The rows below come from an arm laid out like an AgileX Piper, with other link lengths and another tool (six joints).
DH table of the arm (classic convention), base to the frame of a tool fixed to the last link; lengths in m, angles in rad. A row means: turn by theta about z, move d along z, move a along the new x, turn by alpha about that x. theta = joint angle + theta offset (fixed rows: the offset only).
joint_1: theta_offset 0; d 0.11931; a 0; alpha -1.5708
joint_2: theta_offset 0.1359; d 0; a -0.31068; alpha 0
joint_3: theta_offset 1.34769; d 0; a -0.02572; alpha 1.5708
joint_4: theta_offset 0; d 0.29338; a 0; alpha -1.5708
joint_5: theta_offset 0; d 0; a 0; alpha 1.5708
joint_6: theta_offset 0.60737; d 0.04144; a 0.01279; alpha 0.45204
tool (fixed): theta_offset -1.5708; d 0.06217; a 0; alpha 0
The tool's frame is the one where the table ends.
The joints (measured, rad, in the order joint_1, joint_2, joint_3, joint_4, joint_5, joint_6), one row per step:
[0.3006 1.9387 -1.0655 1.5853 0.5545 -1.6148]
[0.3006 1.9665 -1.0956 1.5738 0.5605 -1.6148]
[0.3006 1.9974 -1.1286 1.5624 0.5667 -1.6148]
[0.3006 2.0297 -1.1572 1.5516 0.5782 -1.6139]
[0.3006 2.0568 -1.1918 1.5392 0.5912 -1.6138]
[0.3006 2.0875 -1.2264 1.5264 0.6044 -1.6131]
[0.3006 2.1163 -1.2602 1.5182 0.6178 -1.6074]
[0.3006 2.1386 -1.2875 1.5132 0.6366 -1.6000]
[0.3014 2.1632 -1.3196 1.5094 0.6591 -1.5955]
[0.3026 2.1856 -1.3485 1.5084 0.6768 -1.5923]
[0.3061 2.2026 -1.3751 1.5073 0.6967 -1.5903]
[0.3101 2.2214 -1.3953 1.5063 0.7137 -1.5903]
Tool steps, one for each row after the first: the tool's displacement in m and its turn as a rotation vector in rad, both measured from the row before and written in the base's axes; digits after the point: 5 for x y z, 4 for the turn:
[0.00724 0.00252 -0.00379 -0.0030 -0.0034 0.0124]
[0.00784 0.00272 -0.00456 -0.0029 -0.0031 0.0124]
[0.00622 0.00275 -0.00649 -0.0003 0.0044 0.0152]
[0.00758 0.00323 -0.00277 0.0025 -0.0067 0.0179]
[0.00731 0.00316 -0.00463 0.0014 -0.0027 0.0180]
[0.00690 0.00327 -0.00407 0.0067 0.0009 0.0119]
[0.00494 0.00327 -0.00271 0.0128 0.0044 0.0127]
[0.00567 0.00419 -0.00246 0.0156 0.0012 0.0171]
[0.00509 0.00382 -0.00243 0.0135 0.0006 0.0130]
[0.00400 0.00483 -0.00043 0.0152 -0.0026 0.0177]
[0.00239 0.00431 -0.00322 0.0103 0.0029 0.0172]

